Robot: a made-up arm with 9 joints. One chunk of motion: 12 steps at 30 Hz.
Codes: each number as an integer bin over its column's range. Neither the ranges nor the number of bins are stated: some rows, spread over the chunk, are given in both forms.
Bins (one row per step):
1: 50 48 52 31 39 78
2: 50 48 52 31 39 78
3: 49 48 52 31 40 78
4: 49 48 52 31 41 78
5: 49 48 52 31 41 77
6: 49 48 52 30 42 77
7: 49 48 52 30 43 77
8: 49 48 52 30 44 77
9: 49 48 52 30 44 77
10: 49 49 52 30 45 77
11: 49 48 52 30 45 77
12: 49 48 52 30 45 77
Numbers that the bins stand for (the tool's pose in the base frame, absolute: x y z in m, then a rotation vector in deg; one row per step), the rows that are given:
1: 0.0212 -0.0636 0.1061 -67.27 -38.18 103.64
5: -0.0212 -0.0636 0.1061 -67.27 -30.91 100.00
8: -0.0212 -0.0636 0.1061 -70.91 -20.00 100.00
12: -0.0212 -0.0636 0.1061 -70.91 -16.36 100.00
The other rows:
2: 0.0212 -0.0636 0.1061 -67.27 -38.18 103.64
3: -0.0212 -0.0636 0.1061 -67.27 -34.55 103.64
4: -0.0212 -0.0636 0.1061 -67.27 -30.91 103.64
6: -0.0212 -0.0636 0.1061 -70.91 -27.27 100.00
7: -0.0212 -0.0636 0.1061 -70.91 -23.64 100.00
9: -0.0212 -0.0636 0.1061 -70.91 -20.00 100.00
10: -0.0212 -0.0212 0.1061 -70.91 -16.36 100.00
11: -0.0212 -0.0636 0.1061 -70.91 -16.36 100.00

